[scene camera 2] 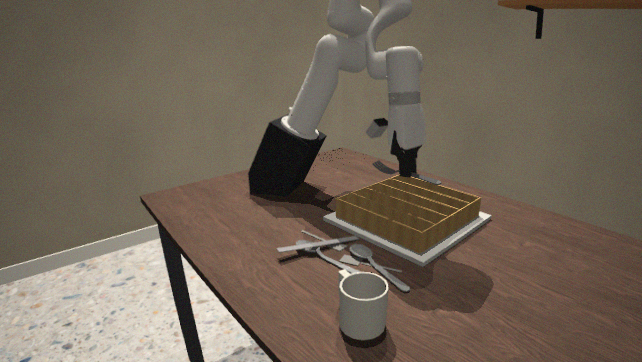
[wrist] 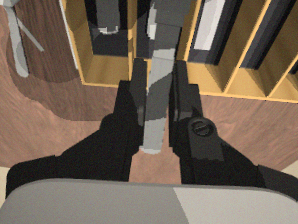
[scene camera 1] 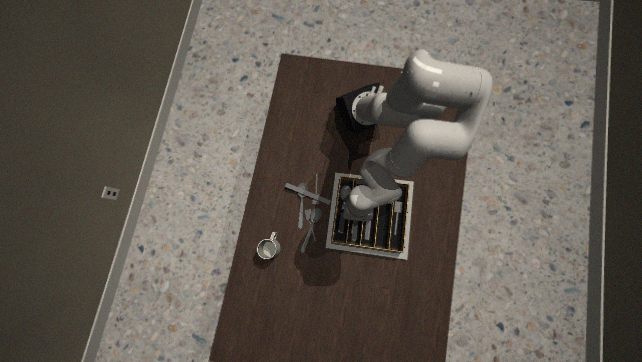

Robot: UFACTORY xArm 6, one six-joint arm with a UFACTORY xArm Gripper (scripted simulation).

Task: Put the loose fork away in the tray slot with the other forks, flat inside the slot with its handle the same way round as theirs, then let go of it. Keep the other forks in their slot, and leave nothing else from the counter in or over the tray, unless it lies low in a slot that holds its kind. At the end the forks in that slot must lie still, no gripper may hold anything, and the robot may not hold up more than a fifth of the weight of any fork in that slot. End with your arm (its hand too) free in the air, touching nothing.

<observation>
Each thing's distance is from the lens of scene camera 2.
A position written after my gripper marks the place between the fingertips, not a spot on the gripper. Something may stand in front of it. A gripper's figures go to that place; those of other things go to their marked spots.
my gripper [scene camera 2: 408, 175]: 94 cm
white mug [scene camera 2: 365, 319]: 63 cm
</observation>
